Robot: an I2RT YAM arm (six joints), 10 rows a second.
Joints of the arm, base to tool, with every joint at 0 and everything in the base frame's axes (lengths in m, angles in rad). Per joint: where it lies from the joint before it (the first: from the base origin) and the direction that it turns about. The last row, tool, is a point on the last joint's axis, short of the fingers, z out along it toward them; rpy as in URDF.
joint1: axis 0 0 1 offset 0 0 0.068
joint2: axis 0 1 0 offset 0.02 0.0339 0.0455
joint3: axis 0 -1 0 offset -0.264 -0.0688 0
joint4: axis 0 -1 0 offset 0.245 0.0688 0.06
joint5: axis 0 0 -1 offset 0.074 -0.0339 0.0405
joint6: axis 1 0 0 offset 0.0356 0 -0.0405
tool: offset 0 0 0 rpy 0 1.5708 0
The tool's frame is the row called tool.
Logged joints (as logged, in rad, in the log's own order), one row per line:
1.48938, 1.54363, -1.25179, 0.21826, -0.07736, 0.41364
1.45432, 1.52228, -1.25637, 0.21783, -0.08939, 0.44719
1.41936, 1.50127, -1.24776, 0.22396, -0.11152, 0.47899
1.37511, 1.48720, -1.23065, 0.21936, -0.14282, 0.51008
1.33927, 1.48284, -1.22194, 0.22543, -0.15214, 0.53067
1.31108, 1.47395, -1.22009, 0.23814, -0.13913, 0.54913
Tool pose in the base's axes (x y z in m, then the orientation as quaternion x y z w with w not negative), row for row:
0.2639, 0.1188, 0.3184, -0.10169, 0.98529, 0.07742, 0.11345
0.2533, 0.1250, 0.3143, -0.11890, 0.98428, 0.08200, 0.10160
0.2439, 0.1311, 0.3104, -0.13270, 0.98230, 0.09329, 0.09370
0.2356, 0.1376, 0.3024, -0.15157, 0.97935, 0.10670, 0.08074
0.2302, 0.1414, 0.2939, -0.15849, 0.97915, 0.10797, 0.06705
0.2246, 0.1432, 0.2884, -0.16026, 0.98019, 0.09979, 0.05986
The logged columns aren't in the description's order. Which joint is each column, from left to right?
Columns, left to right: joint3, joint2, joint4, joint6, joint5, joint1.
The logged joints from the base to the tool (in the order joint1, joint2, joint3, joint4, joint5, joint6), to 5 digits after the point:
0.41364, 1.54363, 1.48938, -1.25179, -0.07736, 0.21826
0.44719, 1.52228, 1.45432, -1.25637, -0.08939, 0.21783
0.47899, 1.50127, 1.41936, -1.24776, -0.11152, 0.22396
0.51008, 1.48720, 1.37511, -1.23065, -0.14282, 0.21936
0.53067, 1.48284, 1.33927, -1.22194, -0.15214, 0.22543
0.54913, 1.47395, 1.31108, -1.22009, -0.13913, 0.23814

